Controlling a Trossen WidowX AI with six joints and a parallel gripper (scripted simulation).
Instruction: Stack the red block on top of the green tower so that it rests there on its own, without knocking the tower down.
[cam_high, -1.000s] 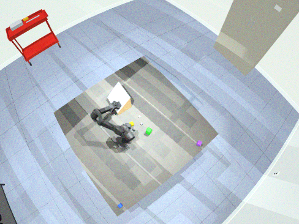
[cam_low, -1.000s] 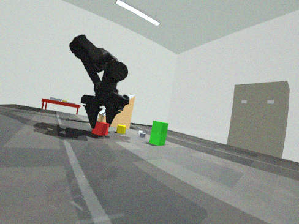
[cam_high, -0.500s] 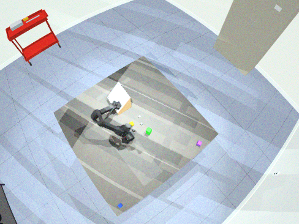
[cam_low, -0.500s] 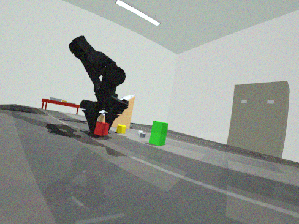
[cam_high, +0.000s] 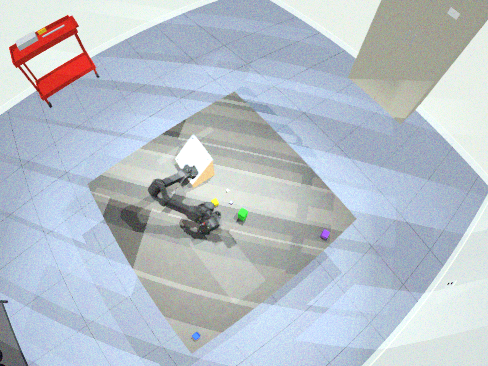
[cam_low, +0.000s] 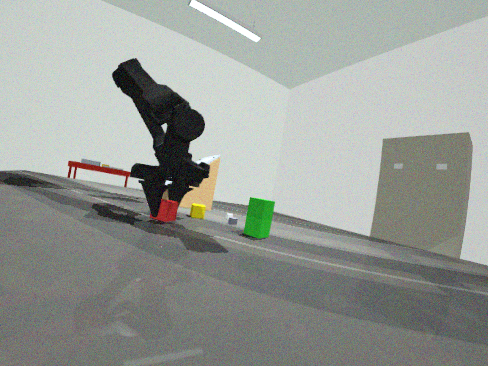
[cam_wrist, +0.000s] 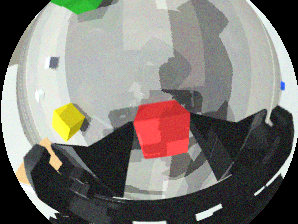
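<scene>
The yellow block is 90 mm behind my gripper tip, 90 mm to the left of it and 10 mm above it. Round my gripper tip: blue block 560 mm ahead, 380 mm to the right, 10 mm above; then red block 10 mm above; then small grey piece 40 mm behind, 180 mm to the left.
</scene>
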